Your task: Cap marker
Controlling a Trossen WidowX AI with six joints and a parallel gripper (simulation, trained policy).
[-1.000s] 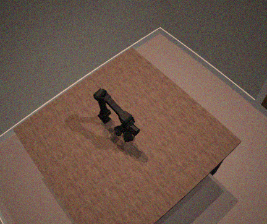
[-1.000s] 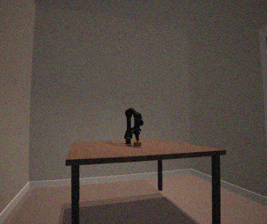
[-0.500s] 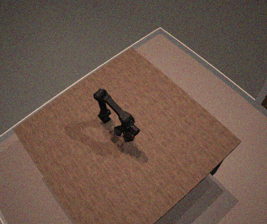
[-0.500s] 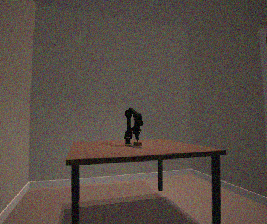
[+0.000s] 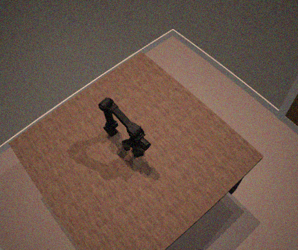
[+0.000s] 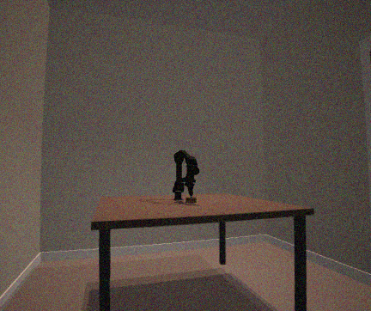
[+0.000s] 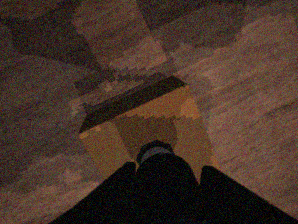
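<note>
Right now my gripper tip is 20 mm below the dark marker cap, 10 mm to the right of it and 10 mm short of it. Round my gripper tip: holder block: 50 mm below, 10 mm to the left.
</note>
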